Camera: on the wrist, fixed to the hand. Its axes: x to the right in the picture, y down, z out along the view.
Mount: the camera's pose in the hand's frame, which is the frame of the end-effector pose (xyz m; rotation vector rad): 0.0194 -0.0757 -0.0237 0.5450 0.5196 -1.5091
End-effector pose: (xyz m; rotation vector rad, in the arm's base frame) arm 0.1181 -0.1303 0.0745 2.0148 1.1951 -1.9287
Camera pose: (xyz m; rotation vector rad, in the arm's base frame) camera 0.0902 -0.0561 0.0942 -0.7692 -1.2864 0.9133
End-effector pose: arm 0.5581 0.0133 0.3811 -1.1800 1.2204 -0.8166
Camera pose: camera 0.5480 -0.0287 0.4504 -1.3276 0.1734 -2.4852
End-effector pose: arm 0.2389 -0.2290 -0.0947 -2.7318 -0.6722 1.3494
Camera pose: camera 0.2394 -0.1489 -0.0789 -1.2631 -1.4667 0.3091
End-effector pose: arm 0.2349 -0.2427 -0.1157 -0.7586 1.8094 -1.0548
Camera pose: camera 0.2106 -0.2846 -0.0499 1.4500 -0.8338 2.4572
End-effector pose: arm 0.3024 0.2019 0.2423 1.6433 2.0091 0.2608
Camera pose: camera 0.2235 0.2062 0.2219 0.1527 -2.9468 0.4531
